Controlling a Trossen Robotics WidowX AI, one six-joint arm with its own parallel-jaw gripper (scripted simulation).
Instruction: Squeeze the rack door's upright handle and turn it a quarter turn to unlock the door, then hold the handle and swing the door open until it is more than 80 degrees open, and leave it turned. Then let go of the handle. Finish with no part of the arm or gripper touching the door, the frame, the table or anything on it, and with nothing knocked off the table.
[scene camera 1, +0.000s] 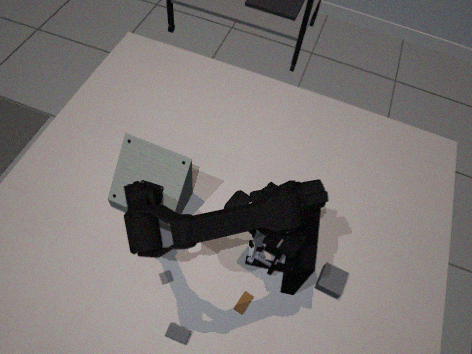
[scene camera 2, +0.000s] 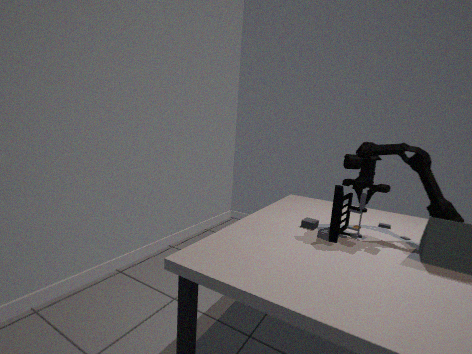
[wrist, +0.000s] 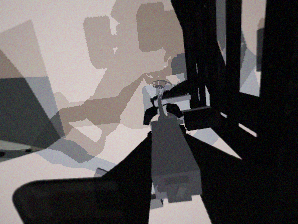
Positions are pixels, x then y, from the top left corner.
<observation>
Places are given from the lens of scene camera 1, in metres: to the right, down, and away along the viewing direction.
gripper (scene camera 1: 259, 238): 0.06, 0.14, 0.90
grey block (scene camera 1: 331, 281): 0.25, 0.27, 0.98
</observation>
